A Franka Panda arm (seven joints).
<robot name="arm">
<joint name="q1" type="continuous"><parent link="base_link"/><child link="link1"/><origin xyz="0 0 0.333" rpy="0 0 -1.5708"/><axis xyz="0 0 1"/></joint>
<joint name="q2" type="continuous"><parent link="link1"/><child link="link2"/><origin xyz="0 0 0" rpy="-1.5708 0 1.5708"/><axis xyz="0 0 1"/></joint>
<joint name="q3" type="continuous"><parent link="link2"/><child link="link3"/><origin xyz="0 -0.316 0" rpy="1.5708 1.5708 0"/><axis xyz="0 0 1"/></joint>
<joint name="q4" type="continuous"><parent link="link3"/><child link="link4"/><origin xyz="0 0.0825 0" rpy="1.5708 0 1.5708"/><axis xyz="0 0 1"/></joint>
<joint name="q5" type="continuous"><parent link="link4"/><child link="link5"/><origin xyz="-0.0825 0.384 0" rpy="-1.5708 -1.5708 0"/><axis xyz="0 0 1"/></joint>
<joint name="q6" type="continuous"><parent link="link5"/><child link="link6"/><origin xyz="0 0 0" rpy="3.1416 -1.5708 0"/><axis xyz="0 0 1"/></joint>
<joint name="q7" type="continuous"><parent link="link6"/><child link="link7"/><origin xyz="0 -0.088 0" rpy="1.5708 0 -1.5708"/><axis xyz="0 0 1"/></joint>
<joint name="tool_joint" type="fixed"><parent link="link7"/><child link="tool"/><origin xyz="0 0 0.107"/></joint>
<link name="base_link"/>
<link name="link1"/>
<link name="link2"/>
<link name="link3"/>
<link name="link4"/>
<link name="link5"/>
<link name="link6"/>
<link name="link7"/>
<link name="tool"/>
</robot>
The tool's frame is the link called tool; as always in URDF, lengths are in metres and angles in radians. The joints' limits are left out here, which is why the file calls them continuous.
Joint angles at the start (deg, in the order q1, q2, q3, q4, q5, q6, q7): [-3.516, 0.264, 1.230, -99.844, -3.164, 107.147, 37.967]
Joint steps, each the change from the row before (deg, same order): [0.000, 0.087, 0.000, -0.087, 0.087, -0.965, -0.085]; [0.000, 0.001, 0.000, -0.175, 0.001, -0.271, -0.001]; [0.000, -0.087, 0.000, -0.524, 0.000, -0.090, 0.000]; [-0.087, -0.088, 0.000, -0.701, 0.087, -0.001, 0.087]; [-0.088, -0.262, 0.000, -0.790, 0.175, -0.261, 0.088]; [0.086, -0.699, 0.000, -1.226, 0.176, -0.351, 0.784]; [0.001, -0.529, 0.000, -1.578, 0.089, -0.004, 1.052]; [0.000, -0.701, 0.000, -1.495, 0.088, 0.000, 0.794]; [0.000, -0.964, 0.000, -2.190, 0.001, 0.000, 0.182]
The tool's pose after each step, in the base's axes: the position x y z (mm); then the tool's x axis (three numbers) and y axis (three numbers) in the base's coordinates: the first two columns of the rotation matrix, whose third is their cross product. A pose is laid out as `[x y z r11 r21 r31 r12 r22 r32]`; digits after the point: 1 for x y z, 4 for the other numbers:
[574.9 -27.2 563.8 0.7663 -0.6324 0.1132 -0.6345 -0.7726 -0.0213]
[574.2 -27.2 561.9 0.7670 -0.6326 0.1070 -0.6348 -0.7725 -0.0166]
[572.9 -27.1 558.1 0.7679 -0.6327 0.0998 -0.6350 -0.7724 -0.0110]
[571.4 -27.8 553.0 0.7668 -0.6355 0.0904 -0.6377 -0.7703 -0.0058]
[568.5 -28.3 548.4 0.7655 -0.6388 0.0777 -0.6407 -0.7678 0.0001]
[563.1 -27.0 544.4 0.7581 -0.6490 0.0641 -0.6507 -0.7593 0.0064]
[558.2 -26.6 536.2 0.7468 -0.6632 0.0491 -0.6645 -0.7471 0.0159]
[552.7 -26.2 530.4 0.7379 -0.6739 0.0380 -0.6748 -0.7376 0.0232]
[544.6 -25.8 521.3 0.7363 -0.6763 0.0219 -0.6766 -0.7354 0.0372]

